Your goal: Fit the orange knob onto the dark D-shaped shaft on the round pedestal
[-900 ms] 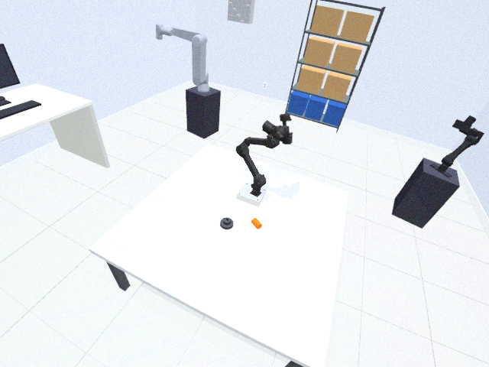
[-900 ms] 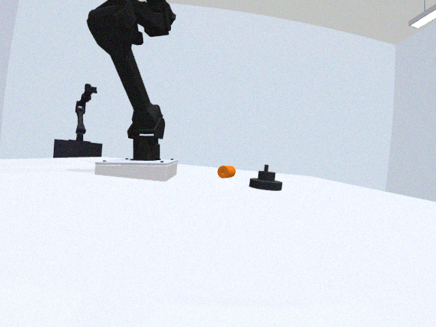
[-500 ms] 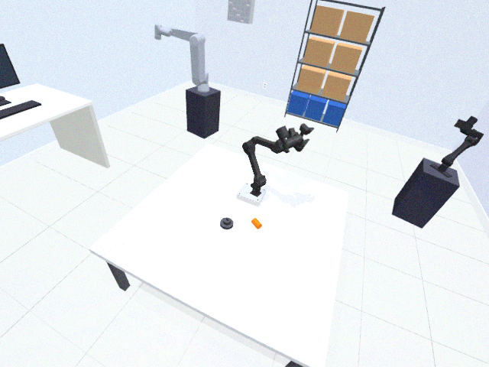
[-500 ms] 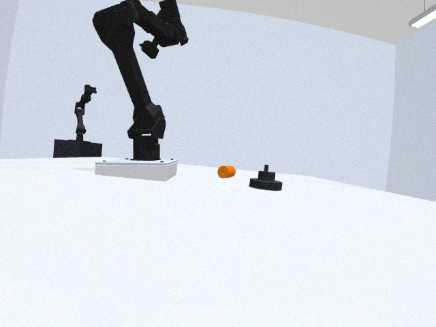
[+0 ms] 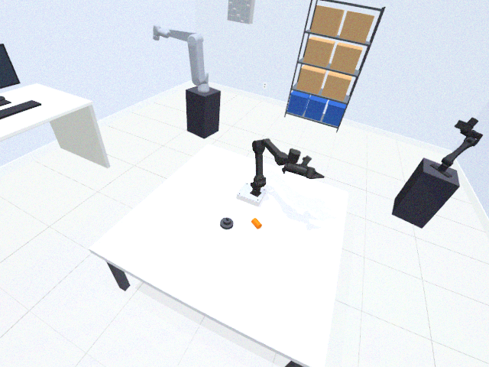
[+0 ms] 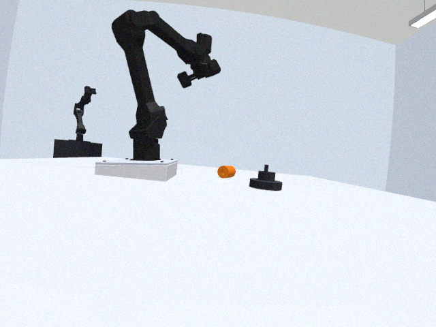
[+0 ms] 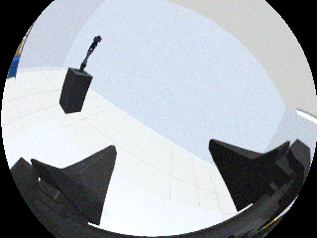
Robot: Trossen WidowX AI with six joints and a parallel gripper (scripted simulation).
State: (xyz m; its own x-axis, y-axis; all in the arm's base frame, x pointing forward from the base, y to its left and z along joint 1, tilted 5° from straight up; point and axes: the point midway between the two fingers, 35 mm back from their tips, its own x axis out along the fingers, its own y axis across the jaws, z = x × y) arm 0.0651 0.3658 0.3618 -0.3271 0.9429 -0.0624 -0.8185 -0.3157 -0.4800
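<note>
Now: gripper tip 400 mm above the orange knob, 240 mm to the left of it and 200 mm short of it. Also, from my gripper tip: round dark pedestal 390 mm to the right, 380 mm below, 310 mm ahead.
</note>
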